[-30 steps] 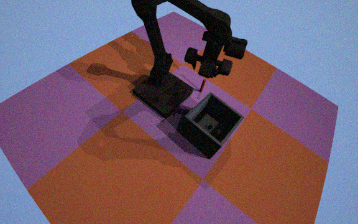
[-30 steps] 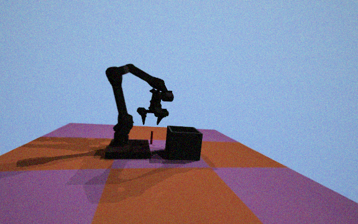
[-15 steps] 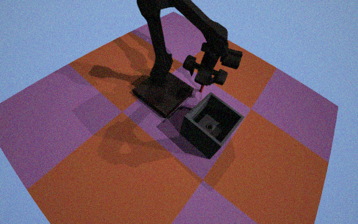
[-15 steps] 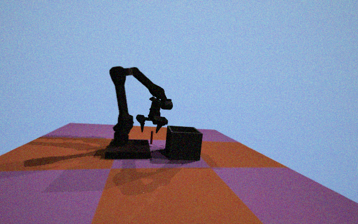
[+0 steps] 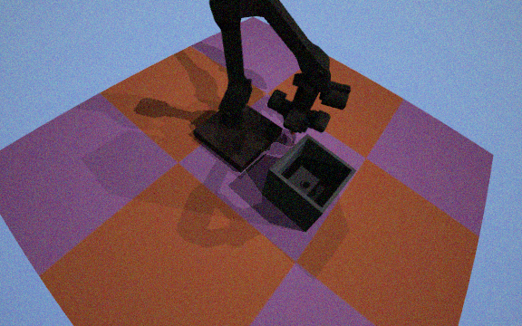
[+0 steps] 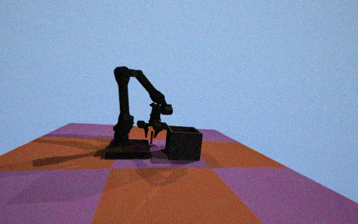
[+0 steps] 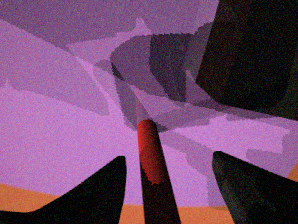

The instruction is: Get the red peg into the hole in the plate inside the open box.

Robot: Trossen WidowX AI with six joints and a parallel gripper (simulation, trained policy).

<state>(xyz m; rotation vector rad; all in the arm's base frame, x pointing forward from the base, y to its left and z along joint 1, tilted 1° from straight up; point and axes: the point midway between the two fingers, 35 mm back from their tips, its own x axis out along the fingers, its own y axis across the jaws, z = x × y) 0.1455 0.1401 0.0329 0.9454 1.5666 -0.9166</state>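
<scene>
Right now the red peg is 1 cm ahead of my gripper tip. Round my gripper tip: grey plate (18 cm ahead, 15 cm to the right, 1 cm above).
</scene>
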